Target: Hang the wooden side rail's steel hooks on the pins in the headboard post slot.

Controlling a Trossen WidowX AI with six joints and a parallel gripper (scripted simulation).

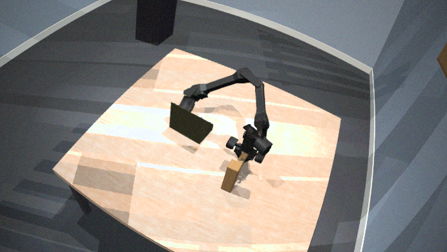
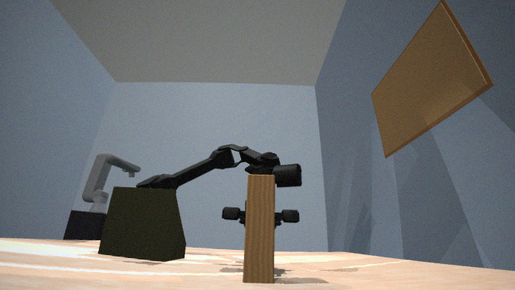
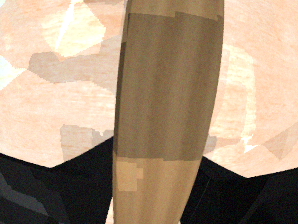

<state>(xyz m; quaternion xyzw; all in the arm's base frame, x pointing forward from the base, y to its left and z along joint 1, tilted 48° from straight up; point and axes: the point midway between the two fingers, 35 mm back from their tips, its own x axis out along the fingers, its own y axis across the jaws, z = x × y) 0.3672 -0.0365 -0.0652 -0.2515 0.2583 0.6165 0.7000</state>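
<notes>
Now: the wooden headboard post 15 cm to the right of my gripper tip, 4 cm above it and 1 cm behind it.
</notes>
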